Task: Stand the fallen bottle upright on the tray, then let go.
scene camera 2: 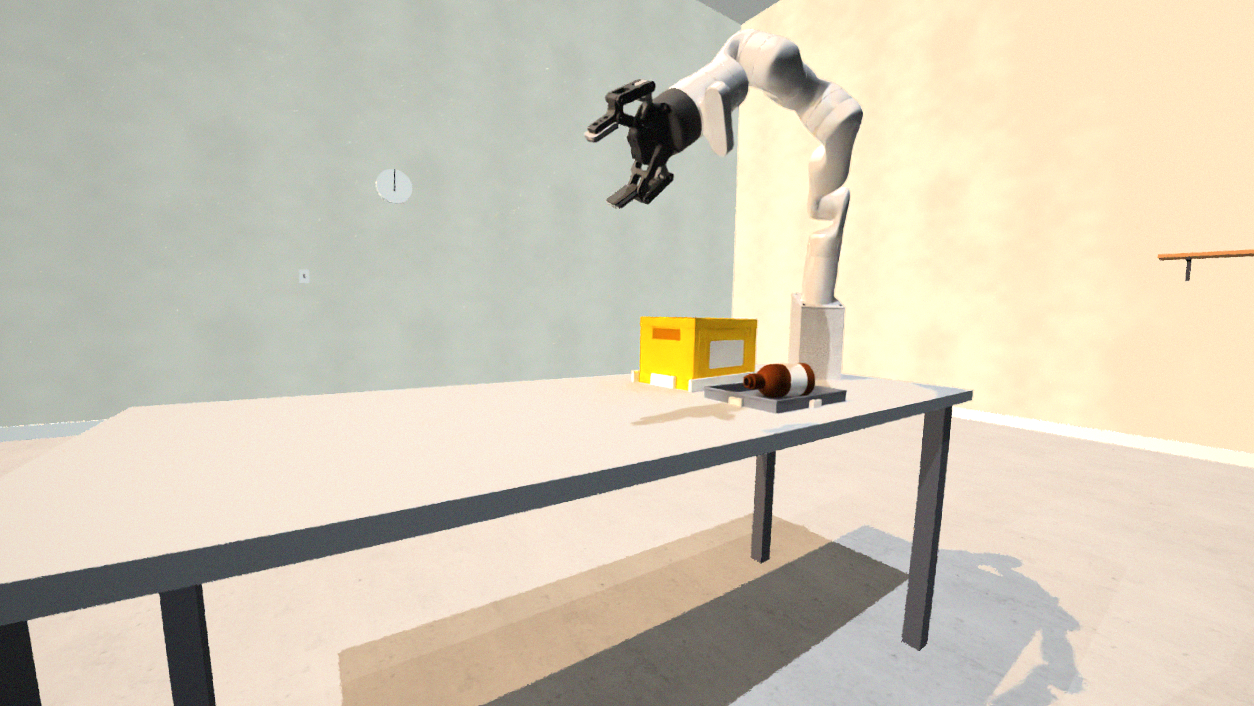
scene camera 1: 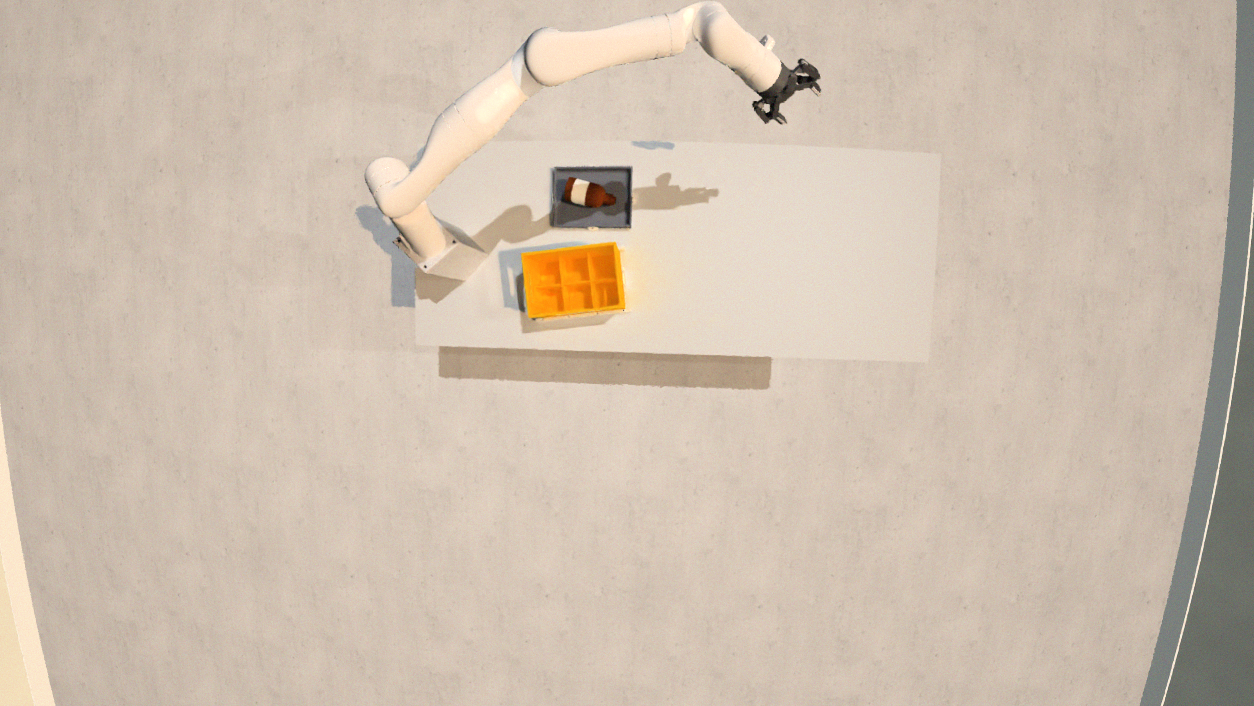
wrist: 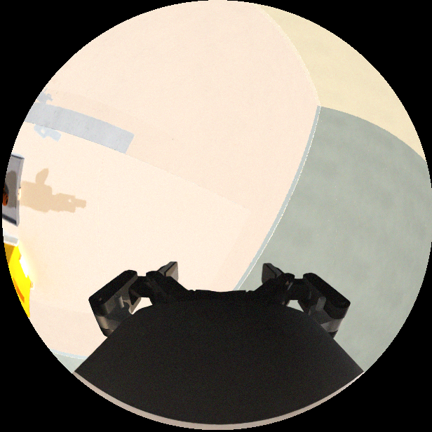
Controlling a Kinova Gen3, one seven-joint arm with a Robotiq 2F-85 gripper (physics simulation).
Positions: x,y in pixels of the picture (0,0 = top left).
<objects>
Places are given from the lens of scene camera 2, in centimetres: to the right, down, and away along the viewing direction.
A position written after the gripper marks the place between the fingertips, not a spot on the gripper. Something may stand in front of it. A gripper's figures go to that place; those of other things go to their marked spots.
gripper [scene camera 2: 600,173]: -3, -22, 56
brown bottle [scene camera 2: 793,379]: 36, 6, 97
</objects>
